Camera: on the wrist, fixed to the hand. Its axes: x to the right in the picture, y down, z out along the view.
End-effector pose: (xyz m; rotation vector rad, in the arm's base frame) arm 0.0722 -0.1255 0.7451 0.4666 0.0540 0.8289
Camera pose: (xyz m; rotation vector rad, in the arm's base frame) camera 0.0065 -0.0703 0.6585 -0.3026 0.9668 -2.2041
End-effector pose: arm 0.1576 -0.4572 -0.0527 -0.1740 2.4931 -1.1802
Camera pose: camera 0.1311 -0.3446 -0.0144 1.8602 0.1453 0.3897
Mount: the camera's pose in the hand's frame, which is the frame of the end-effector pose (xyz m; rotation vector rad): -0.0164 0.0415 -0.1134 0.0350 -0.5442 3.0030
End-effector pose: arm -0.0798 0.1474 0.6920 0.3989 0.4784 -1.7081
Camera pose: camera -0.0358 0.2136 0.5996 0.1868 -0.6000 1.1571
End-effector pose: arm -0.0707 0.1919 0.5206 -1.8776 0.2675 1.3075
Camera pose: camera -0.0242 0.0796 0.5290 -0.4127 -1.6464 -1.3625
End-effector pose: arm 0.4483 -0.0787 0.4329 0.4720 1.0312 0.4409
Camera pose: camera 0.3353 -0.0354 0.4188 -1.5892 1.0152 -2.3012
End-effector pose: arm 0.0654 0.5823 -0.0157 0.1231 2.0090 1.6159
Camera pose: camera 0.0151 0.4878 0.0425 -2.0992 0.1337 -0.6985
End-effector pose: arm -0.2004 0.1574 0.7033 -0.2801 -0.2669 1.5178
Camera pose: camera -0.2011 0.1408 0.5826 -0.0138 -0.0005 -1.6992
